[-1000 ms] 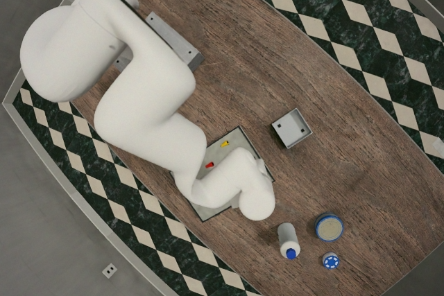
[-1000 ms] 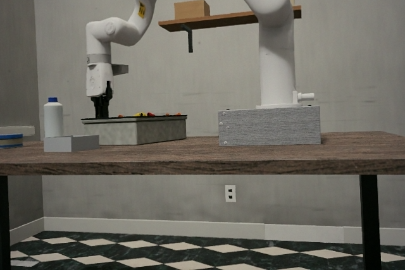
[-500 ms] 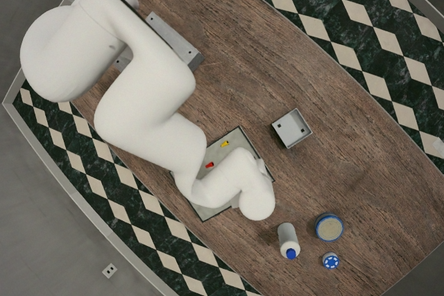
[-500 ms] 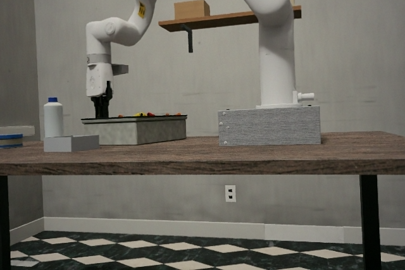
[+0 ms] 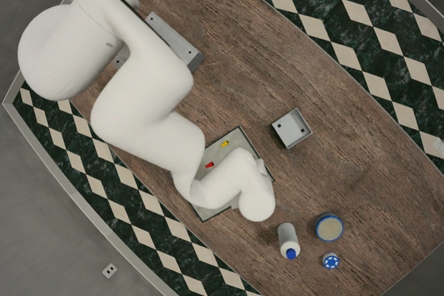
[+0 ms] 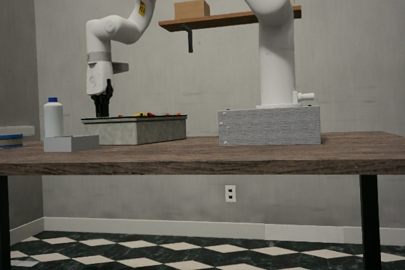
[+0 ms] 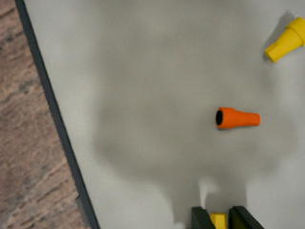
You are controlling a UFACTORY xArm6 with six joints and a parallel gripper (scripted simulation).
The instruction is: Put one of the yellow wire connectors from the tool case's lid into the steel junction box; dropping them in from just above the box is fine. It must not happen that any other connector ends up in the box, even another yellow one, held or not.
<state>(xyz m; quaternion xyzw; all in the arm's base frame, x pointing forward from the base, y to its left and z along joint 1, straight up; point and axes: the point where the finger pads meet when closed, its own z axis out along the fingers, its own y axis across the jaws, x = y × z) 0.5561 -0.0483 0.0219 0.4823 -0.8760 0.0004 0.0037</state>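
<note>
Right now the tool case is 7 cm behind my hand, 11 cm to the right of it and 5 cm below it. Round my hand: red connector (13 cm behind, 10 cm to the right, 2 cm below); yellow wire connector (14 cm behind, 1 cm to the right, 2 cm below).
</note>
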